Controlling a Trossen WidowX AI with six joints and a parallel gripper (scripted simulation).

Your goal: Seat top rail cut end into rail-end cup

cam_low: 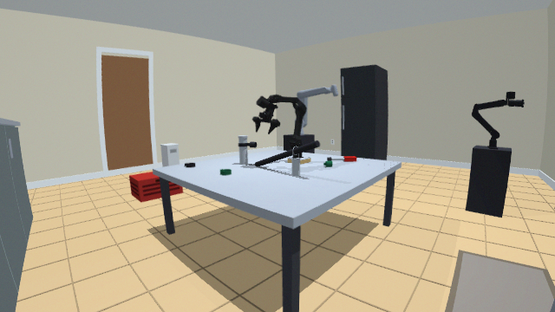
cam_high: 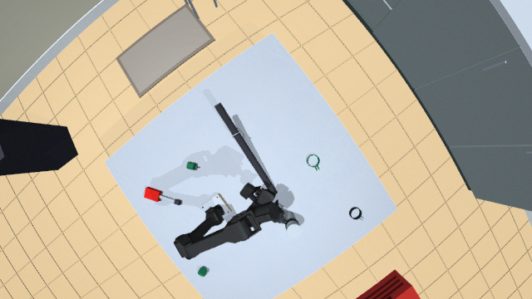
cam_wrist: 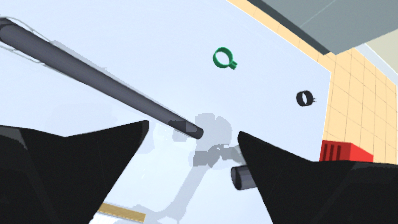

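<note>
My gripper tip is now 160 mm to the left of the dark rail-end cup, 90 mm above it and 20 mm past it. From my gripper tip the other things lie so: black ring band 410 mm to the right, 350 mm ahead, 220 mm below; green ring band 280 mm ahead, 220 mm below, 20 mm to the right; short post 300 mm to the left, 120 mm below.
</note>
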